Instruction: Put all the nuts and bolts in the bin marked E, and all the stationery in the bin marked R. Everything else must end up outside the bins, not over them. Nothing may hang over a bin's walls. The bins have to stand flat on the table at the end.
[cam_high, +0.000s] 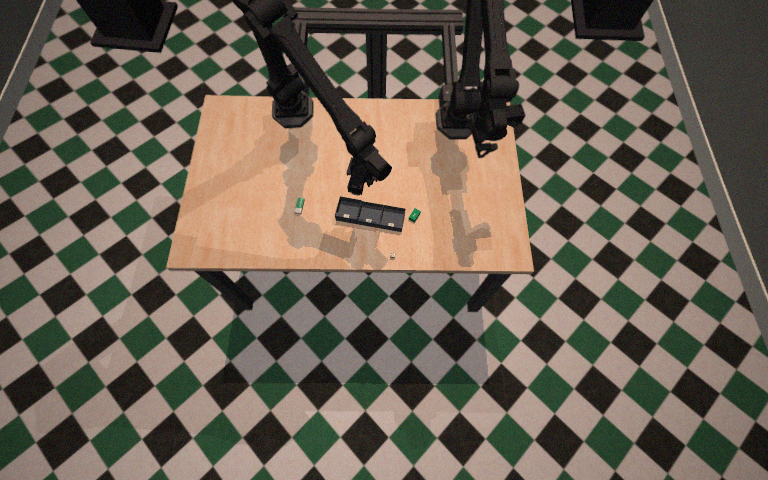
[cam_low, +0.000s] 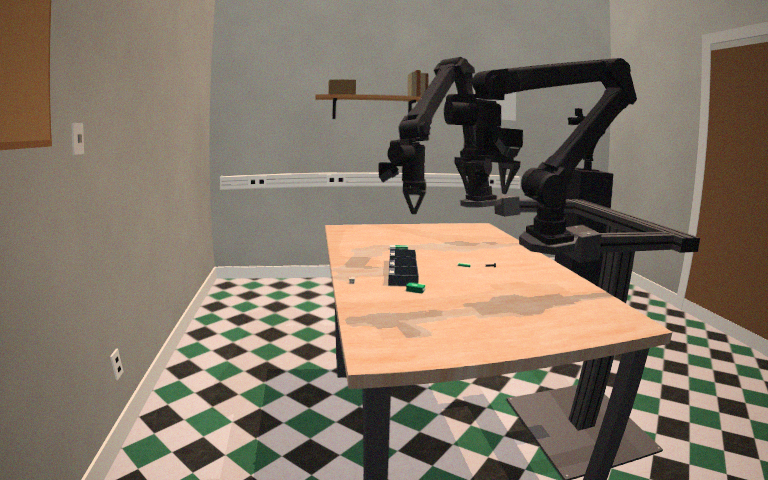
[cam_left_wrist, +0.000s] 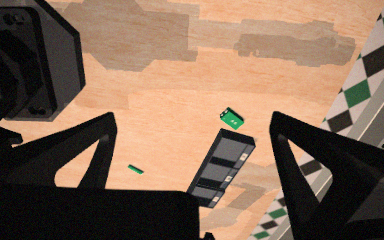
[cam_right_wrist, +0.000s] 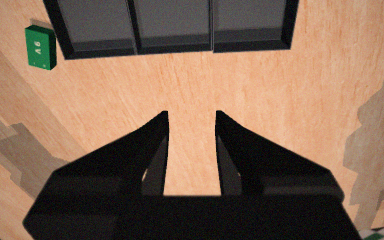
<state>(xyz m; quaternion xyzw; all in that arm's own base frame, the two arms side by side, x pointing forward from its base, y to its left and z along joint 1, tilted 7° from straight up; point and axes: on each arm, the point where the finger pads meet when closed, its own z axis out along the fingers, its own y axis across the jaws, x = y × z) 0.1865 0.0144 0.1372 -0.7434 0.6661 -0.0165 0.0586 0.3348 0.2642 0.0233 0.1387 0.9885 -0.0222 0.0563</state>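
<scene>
Now: right hand 27 cm past the bolt, 2 cm to the left of it and 18 cm above it. Also, from my right hand: green cylinder 18 cm behind, 3 cm to the right, 18 cm below; dark bin tray 3 cm ahead, 2 cm to the left, 17 cm below; green 9 V battery 1 cm ahead, 19 cm to the left, 18 cm below.
</scene>
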